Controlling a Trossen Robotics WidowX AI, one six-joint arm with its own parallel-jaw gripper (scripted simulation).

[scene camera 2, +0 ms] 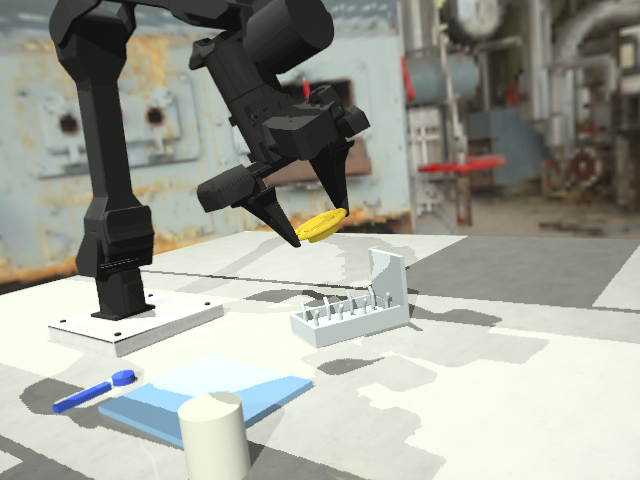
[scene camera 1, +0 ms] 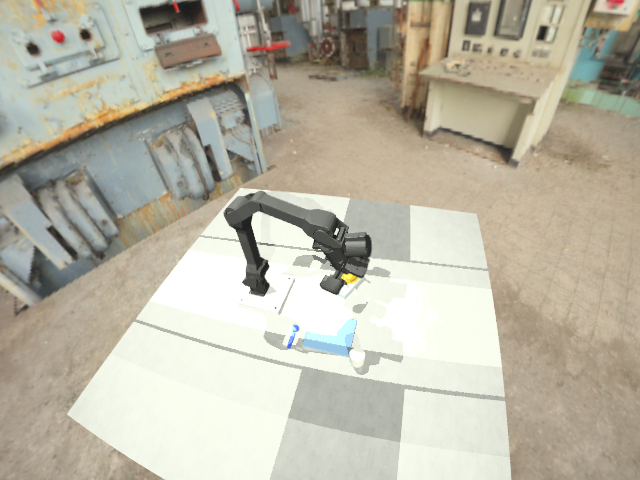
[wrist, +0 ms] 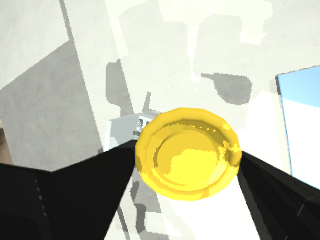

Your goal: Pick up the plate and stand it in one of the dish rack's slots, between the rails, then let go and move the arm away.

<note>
My gripper holds a yellow plate. Also in view: a grey dish rack and a blue spoon.
My gripper also shows in scene camera 1 and in the wrist view.
</note>
